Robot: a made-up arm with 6 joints.
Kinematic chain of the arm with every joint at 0, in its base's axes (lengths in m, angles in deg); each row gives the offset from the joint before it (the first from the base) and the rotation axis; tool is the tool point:
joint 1: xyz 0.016 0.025 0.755 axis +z
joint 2: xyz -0.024 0 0.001 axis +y
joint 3: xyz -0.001 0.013 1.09 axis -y
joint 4: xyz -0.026 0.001 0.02 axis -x
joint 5: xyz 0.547 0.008 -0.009 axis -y
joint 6: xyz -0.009 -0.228 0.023 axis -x
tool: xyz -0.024 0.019 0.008
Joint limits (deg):
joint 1: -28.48..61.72
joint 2: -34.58..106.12
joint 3: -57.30..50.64
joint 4: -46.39..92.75
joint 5: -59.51..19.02
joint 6: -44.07..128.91
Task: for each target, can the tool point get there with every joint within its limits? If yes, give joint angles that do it. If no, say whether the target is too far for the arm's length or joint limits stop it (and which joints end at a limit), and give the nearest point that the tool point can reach.
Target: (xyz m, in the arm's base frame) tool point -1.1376 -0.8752 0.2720
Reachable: no: joint limits stop it (at a limit: joint 1, joint 2, joint 3, joint 5, joint 6) | nearest point 0.3597 -0.3851 0.3262 | short by 1.576 m
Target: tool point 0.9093 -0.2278 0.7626
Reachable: yes | joints -7.49 60.23 -47.16 33.81 -40.08 16.83
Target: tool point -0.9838 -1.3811 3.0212
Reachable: no: too far | nearest point -0.4670 -0.6543 2.2110 | short by 1.205 m
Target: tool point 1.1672 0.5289 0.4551
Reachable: yes | joints 31.02 80.17 -1.12 20.73 -40.07 16.09
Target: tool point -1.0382 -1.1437 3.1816
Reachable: no: too far | nearest point -0.5423 -0.5940 2.2110 | short by 1.221 m
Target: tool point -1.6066 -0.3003 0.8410
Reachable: no: joint limits stop it (at a limit: joint 2, joint 3, joint 4, joint 6) | nearest point -0.2627 -0.0309 1.3224 | short by 1.453 m
